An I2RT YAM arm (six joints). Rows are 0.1 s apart.
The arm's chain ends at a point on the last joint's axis. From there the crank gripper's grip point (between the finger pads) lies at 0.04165 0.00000 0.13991 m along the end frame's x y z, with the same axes.
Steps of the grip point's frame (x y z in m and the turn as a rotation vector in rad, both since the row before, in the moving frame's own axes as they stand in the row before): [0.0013 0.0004 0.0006 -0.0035 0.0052 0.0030]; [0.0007 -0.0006 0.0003 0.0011 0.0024 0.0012]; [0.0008 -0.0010 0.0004 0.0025 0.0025 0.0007]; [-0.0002 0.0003 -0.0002 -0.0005 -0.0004 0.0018]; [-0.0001 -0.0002 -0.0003 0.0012 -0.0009 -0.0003]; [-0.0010 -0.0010 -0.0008 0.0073 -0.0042 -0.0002]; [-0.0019 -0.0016 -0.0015 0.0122 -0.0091 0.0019]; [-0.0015 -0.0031 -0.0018 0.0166 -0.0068 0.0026]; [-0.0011 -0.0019 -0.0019 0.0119 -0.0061 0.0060]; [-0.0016 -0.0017 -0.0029 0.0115 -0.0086 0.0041]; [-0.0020 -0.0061 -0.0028 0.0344 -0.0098 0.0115]
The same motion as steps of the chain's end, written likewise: [0.0006 -0.0002 0.0008 -0.0035 0.0052 0.0030]; [0.0004 -0.0005 0.0004 0.0011 0.0024 0.0012]; [0.0005 -0.0007 0.0005 0.0025 0.0025 0.0007]; [-0.0001 0.0002 -0.0002 -0.0005 -0.0004 0.0018]; [0.0000 0.0000 -0.0003 0.0012 -0.0009 -0.0003]; [-0.0004 0.0000 -0.0010 0.0073 -0.0042 -0.0002]; [-0.0006 0.0000 -0.0019 0.0122 -0.0091 0.0019]; [-0.0006 -0.0009 -0.0021 0.0166 -0.0068 0.0026]; [-0.0003 -0.0005 -0.0021 0.0119 -0.0061 0.0060]; [-0.0004 -0.0003 -0.0032 0.0115 -0.0086 0.0041]; [-0.0007 -0.0018 -0.0031 0.0344 -0.0098 0.0115]
